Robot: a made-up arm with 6 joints.
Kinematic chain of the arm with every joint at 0, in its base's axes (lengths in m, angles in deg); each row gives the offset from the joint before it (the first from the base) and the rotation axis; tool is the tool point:
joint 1: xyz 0 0 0.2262 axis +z
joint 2: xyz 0 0 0 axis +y
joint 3: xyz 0 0 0.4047 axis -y
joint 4: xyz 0 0 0 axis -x
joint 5: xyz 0.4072 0 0 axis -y
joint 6: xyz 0 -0.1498 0 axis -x
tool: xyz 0 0 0
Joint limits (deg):
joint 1: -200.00..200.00
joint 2: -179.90..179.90
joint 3: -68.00..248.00
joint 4: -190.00..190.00
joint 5: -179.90..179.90
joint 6: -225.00..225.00
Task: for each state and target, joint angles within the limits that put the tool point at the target. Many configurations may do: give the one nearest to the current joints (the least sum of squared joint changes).
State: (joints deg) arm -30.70 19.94 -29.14 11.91 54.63 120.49
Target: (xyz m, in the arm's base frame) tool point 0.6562 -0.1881 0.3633
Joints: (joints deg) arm -4.99 44.69 13.08 29.51 54.63 120.49
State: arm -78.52 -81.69 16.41 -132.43 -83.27 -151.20
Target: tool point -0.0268 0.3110 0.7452
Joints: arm -67.85 -74.92 18.61 -128.10 -83.27 -151.20
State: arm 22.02 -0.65 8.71 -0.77 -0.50 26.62
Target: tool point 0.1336 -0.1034 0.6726
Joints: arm 21.16 -45.41 -16.58 -15.06 -0.50 26.62
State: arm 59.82 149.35 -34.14 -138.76 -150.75 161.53
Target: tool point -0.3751 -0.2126 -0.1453
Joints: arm 47.63 179.78 4.55 -153.32 -150.75 161.53
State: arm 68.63 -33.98 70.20 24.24 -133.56 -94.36
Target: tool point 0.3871 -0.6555 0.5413
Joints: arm 110.35 -61.27 92.67 25.66 -133.56 -94.36
